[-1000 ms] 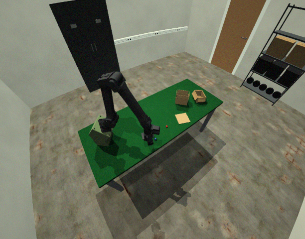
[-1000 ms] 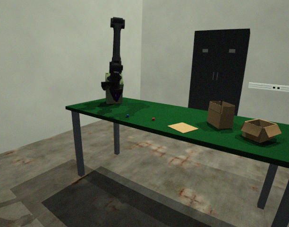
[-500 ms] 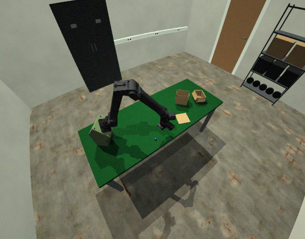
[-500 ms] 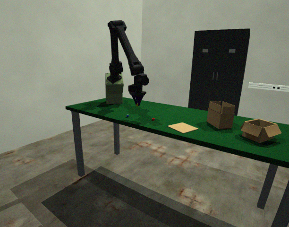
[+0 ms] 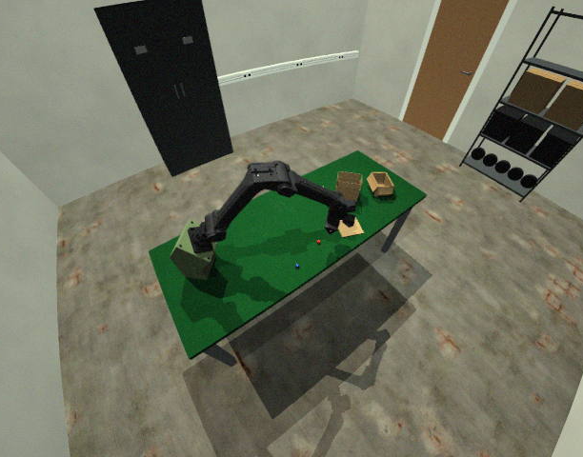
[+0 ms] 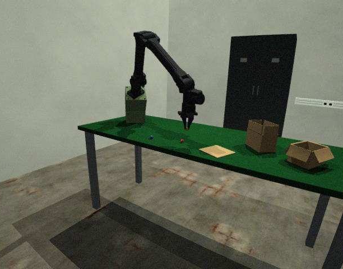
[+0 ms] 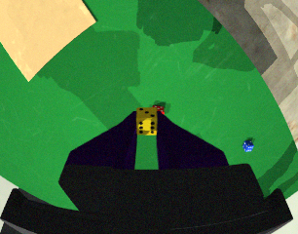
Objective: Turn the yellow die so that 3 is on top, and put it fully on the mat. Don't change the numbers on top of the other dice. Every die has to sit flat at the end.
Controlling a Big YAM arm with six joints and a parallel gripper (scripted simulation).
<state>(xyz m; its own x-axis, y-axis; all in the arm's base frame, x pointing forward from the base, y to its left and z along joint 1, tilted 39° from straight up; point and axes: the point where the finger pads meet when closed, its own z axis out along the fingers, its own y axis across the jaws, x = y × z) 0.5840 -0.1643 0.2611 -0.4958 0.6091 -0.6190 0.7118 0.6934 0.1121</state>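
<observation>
Right now the tan mat is 18 cm ahead of my hand, 10 cm below it and 1 cm to the left of it. From my hand the other things lie so: yellow die right at my hand; then red die 10 cm below, 4 cm to the left, 4 cm behind; then blue die 24 cm behind, 10 cm below, 1 cm to the right.
</observation>
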